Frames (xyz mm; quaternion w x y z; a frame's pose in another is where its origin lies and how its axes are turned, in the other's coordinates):
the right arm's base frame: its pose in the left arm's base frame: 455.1 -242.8 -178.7 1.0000 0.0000 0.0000 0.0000
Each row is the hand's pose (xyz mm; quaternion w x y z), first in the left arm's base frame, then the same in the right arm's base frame.
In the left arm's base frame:
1: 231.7 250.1 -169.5 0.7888 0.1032 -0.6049 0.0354
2: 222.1 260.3 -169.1 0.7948 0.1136 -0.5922 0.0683
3: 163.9 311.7 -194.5 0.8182 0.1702 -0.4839 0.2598
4: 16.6 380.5 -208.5 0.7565 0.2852 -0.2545 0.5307
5: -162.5 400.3 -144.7 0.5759 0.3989 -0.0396 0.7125
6: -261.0 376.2 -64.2 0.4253 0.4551 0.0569 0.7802
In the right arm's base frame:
1: -223.4 492.9 9.2 0.7888 0.1032 -0.6049 0.0354
2: -233.0 503.1 9.6 0.7948 0.1136 -0.5922 0.0683
3: -291.2 554.5 -15.8 0.8182 0.1702 -0.4839 0.2598
4: -438.5 623.3 -29.8 0.7565 0.2852 -0.2545 0.5307
5: -617.6 643.1 34.0 0.5759 0.3989 -0.0396 0.7125
6: -716.1 619.0 114.5 0.4253 0.4551 0.0569 0.7802

